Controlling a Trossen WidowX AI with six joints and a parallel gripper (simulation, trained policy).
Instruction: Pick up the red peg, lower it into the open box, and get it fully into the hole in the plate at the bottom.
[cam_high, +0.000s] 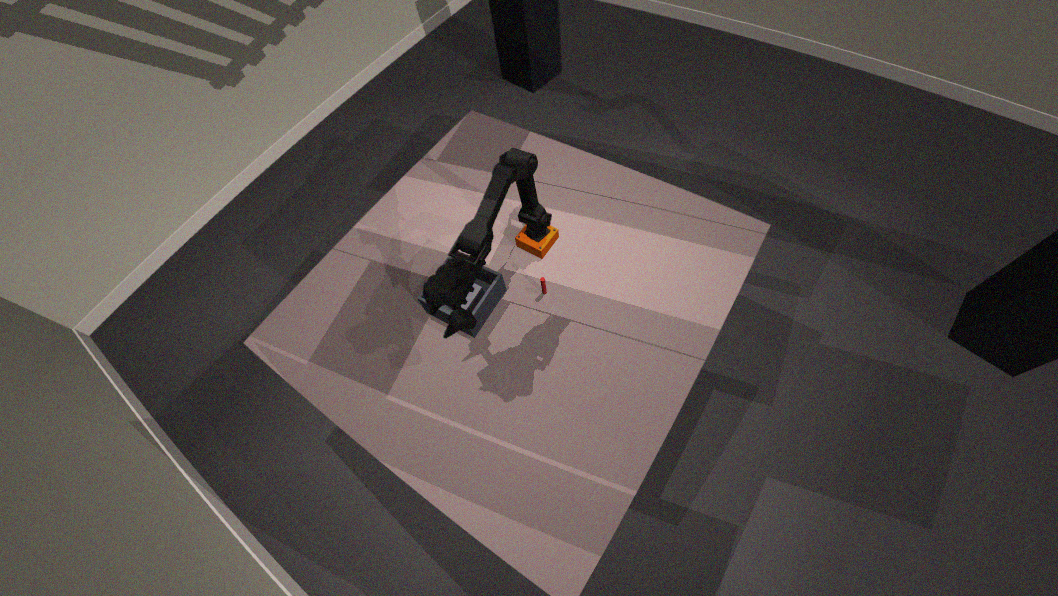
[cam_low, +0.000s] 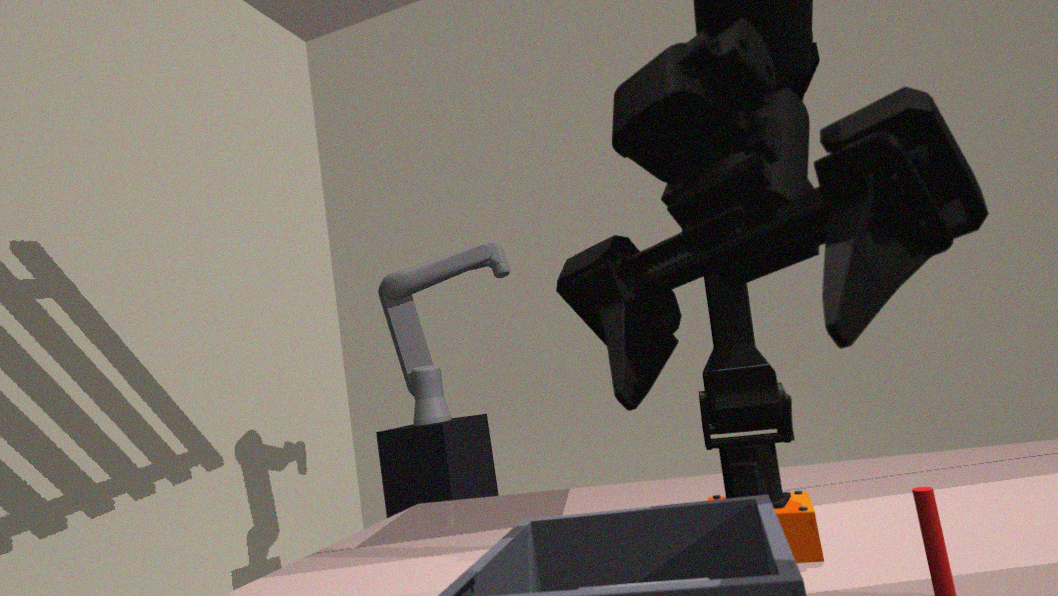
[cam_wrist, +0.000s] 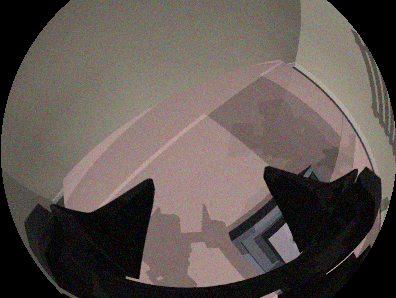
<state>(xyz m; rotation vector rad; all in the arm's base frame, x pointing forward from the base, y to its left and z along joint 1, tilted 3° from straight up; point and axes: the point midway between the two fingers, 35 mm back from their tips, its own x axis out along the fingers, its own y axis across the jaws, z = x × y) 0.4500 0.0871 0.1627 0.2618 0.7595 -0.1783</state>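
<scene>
Right now my gripper tip is 33 cm past the red peg, 6 cm to the right of it and 16 cm above it. Also, from my gripper tip: pale plate (14 cm behind, 11 cm to the right, 15 cm below); grey box (14 cm behind, 11 cm to the right, 17 cm below).
</scene>
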